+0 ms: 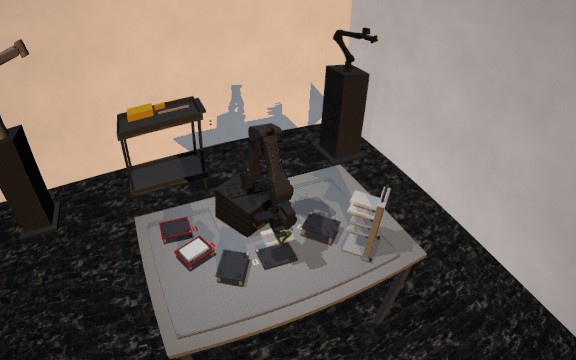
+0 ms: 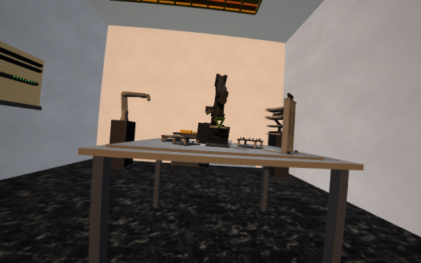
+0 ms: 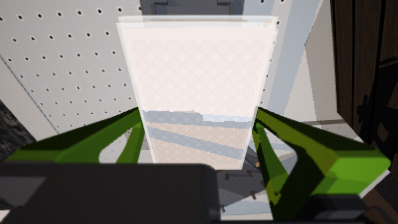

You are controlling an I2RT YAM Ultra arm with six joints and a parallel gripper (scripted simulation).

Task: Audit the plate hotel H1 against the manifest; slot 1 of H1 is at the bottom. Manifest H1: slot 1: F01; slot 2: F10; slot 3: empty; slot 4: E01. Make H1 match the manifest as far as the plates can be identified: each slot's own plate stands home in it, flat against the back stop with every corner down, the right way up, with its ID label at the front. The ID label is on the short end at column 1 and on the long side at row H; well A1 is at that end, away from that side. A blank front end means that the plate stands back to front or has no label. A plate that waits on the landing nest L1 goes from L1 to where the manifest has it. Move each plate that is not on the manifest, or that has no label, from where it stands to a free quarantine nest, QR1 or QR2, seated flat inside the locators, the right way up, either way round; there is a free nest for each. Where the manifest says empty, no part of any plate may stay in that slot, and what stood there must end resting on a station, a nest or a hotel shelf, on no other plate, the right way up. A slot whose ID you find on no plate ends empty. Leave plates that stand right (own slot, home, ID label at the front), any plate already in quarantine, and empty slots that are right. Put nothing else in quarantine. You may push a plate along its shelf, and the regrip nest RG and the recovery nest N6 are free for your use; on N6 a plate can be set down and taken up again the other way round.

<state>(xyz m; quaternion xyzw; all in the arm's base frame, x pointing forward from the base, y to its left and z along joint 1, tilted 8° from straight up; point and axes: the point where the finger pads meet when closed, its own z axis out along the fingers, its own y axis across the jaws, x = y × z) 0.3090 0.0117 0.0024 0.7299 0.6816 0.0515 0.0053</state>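
My hand is 140 mm above the N6 tag and 110 mm to the left of it. From my hand the other things lie so: white plate: right at my hand; dark regrip nest: 260 mm to the left, 80 mm below, 50 mm behind; RG tag: 190 mm to the left, 140 mm below, 130 mm behind.
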